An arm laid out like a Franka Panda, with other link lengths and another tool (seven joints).
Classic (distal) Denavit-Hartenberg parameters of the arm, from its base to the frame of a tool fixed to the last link. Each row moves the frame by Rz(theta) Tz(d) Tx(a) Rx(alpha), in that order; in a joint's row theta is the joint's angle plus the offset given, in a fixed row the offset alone. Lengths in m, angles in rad.
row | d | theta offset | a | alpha
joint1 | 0.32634 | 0 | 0 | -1.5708
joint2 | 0 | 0 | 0 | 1.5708
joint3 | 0.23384 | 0 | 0.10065 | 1.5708
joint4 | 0 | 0 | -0.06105 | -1.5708
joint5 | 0.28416 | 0 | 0 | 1.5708
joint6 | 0 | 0 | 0.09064 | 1.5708
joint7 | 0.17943 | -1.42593 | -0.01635 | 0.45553
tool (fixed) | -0.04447 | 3.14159 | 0 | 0
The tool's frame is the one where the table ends.
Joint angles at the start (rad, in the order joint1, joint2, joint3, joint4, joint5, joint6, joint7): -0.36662, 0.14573, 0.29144, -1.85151, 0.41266, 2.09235, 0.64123
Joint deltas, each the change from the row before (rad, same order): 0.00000, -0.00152, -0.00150, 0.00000, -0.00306, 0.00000, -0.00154; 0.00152, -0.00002, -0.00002, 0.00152, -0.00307, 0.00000, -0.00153; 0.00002, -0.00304, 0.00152, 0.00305, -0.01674, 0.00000, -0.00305; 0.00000, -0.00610, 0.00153, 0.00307, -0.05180, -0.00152, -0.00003; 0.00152, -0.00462, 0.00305, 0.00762, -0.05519, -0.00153, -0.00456; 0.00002, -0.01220, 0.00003, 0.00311, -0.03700, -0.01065, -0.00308; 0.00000, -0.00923, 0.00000, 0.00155, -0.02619, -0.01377, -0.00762; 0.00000, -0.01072, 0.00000, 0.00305, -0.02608, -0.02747, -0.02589; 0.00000, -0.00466, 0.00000, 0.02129, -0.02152, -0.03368, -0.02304; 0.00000, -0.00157, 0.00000, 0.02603, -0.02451, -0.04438, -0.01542; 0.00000, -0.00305, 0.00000, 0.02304, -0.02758, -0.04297, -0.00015
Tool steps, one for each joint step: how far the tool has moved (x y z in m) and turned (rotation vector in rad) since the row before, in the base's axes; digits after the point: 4 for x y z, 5 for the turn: -0.0001, -0.0010, 0.0007, -0.00378, -0.00175, 0.00117; 0.0004, 0.0005, 0.0006, -0.00318, -0.00193, 0.00408; 0.0005, -0.0006, 0.0026, -0.01691, -0.00615, 0.01093; -0.0001, -0.0032, 0.0038, -0.04939, -0.00468, 0.02246; 0.0011, -0.0021, 0.0051, -0.05310, -0.00910, 0.03033; -0.0013, -0.0023, 0.0063, -0.03757, -0.00330, 0.01964; -0.0017, -0.0014, 0.0039, -0.02688, 0.00268, 0.02016; -0.0028, -0.0009, 0.0039, -0.02828, 0.00964, 0.04023; -0.0004, -0.0010, 0.0074, -0.02204, 0.00413, 0.03571; -0.0012, -0.0013, 0.0066, -0.02221, 0.01480, 0.02983; -0.0023, -0.0018, 0.0064, -0.02457, 0.01798, 0.01392
